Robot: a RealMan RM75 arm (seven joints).
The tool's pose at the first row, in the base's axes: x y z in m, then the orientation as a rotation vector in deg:
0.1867, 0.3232, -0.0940, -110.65, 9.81, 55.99
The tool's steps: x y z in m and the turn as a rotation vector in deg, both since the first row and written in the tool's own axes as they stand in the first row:
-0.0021, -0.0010, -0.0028, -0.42, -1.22, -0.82
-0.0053, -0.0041, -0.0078, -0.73, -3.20, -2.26
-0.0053, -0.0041, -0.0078, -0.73, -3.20, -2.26
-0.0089, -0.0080, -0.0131, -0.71, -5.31, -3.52
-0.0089, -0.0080, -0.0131, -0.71, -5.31, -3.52
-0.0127, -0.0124, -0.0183, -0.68, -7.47, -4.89
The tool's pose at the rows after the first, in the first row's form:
0.1873, 0.3210, -0.0912, -110.32, 8.11, 56.71
0.1895, 0.3179, -0.0856, -109.41, 5.42, 57.70
0.1895, 0.3179, -0.0856, -109.41, 5.42, 57.70
0.1919, 0.3150, -0.0792, -108.12, 3.00, 58.82
0.1919, 0.3150, -0.0792, -108.12, 3.00, 58.82
0.1944, 0.3123, -0.0723, -106.74, 0.46, 59.88

